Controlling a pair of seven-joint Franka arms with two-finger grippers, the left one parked.
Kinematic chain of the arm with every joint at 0, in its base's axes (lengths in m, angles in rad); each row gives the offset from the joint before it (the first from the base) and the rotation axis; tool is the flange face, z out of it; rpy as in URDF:
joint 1: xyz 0 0 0.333 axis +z
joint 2: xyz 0 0 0 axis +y
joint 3: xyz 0 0 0.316 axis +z
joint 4: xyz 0.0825 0 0 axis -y
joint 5: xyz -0.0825 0 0.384 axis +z
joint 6: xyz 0 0 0 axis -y
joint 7: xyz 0.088 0 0 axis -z
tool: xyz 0 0 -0.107 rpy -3.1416 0 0
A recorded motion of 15 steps. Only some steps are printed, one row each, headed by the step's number.
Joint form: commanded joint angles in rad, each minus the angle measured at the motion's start. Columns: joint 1, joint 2, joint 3, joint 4, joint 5, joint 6, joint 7.
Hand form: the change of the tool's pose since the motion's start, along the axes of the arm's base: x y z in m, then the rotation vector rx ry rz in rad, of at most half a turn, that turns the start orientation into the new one. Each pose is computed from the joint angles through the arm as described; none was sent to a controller.
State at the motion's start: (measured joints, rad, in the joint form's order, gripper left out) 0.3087 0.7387 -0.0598 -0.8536 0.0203 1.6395 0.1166
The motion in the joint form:
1: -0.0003 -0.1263 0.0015 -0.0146 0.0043 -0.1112 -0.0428
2: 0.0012 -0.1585 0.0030 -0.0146 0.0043 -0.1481 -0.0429
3: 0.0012 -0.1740 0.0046 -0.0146 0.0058 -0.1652 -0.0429
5: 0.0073 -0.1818 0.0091 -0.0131 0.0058 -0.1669 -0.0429
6: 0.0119 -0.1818 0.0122 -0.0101 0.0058 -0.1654 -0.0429
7: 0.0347 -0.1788 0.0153 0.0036 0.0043 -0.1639 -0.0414
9: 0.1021 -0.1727 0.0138 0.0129 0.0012 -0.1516 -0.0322
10: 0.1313 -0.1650 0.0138 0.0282 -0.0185 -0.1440 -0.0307
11: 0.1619 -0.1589 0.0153 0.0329 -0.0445 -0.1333 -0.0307
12: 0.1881 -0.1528 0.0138 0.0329 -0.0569 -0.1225 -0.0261
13: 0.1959 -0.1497 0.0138 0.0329 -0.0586 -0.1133 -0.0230
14: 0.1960 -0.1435 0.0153 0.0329 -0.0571 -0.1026 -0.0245
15: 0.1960 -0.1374 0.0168 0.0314 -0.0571 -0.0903 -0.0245
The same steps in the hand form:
1: -0.0339 -0.0097 0.0755 0.0085 0.0026 0.0416
2: -0.0452 -0.0114 0.0950 0.0096 0.0078 0.0441
3: -0.0509 -0.0121 0.1043 0.0121 0.0101 0.0456
5: -0.0547 -0.0067 0.1102 0.0165 0.0036 0.0556
6: -0.0560 -0.0023 0.1117 0.0192 -0.0003 0.0630
7: -0.0609 0.0144 0.1160 0.0225 -0.0117 0.0871
9: -0.0745 0.0587 0.1172 0.0241 -0.0270 0.1440
10: -0.0797 0.0765 0.1197 0.0106 -0.0473 0.1693
11: -0.0855 0.0952 0.1187 -0.0094 -0.0642 0.1977
12: -0.0904 0.1113 0.1156 -0.0192 -0.0734 0.2169
13: -0.0913 0.1169 0.1143 -0.0182 -0.0799 0.2218
14: -0.0894 0.1190 0.1109 -0.0148 -0.0834 0.2254
15: -0.0872 0.1209 0.1071 -0.0126 -0.0876 0.2272

